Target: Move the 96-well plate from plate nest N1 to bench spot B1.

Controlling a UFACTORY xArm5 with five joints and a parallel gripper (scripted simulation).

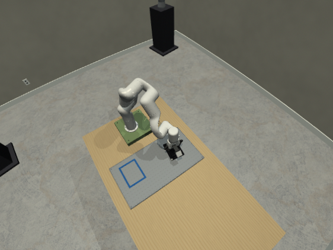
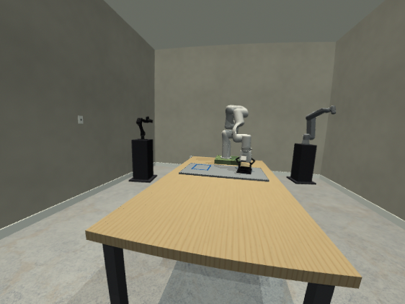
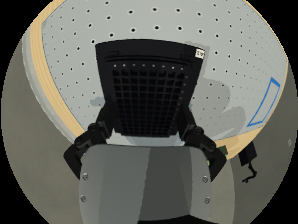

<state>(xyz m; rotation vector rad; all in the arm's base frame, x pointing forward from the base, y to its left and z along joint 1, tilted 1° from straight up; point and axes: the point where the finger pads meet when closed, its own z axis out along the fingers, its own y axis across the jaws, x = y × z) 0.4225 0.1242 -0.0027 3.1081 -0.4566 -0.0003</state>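
Now: the black plate nest N1 3 cm below my hand. Round my hand: black 96-well plate: 1 cm below.
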